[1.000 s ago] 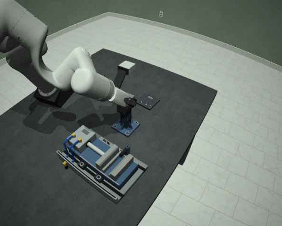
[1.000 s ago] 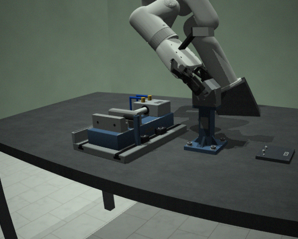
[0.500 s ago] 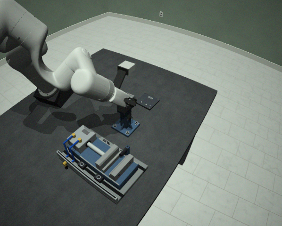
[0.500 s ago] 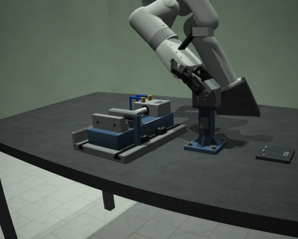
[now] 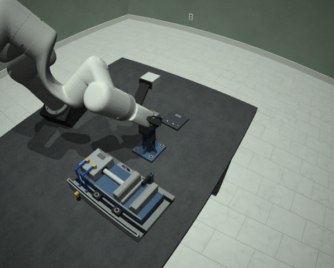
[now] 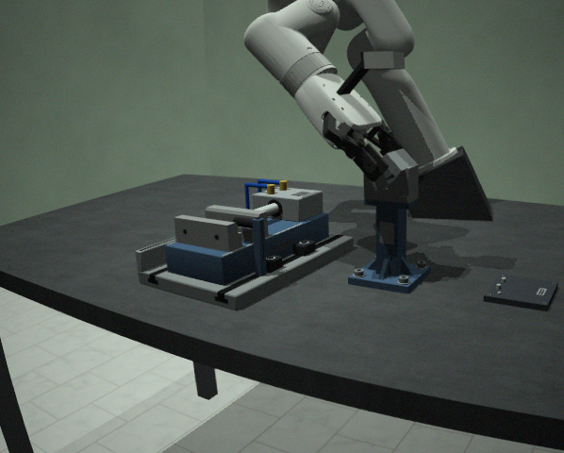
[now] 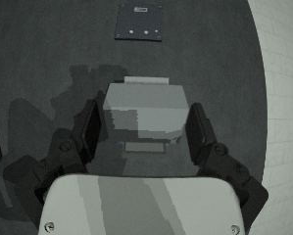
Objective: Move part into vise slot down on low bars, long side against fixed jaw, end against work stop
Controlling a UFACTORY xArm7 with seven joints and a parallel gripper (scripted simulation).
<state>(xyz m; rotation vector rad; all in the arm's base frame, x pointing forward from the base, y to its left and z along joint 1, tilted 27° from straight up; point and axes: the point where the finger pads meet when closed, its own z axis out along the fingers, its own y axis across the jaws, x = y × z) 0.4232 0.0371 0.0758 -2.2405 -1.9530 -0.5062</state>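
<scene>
The part lies 10 mm to the left of my hand and 10 mm below it. The rest, counted from my hand: work stop: 80 mm ahead, 180 mm to the right, 70 mm below; cylinder rod: 10 mm behind, 200 mm to the right, 90 mm below; blue stand: 100 mm below.
</scene>
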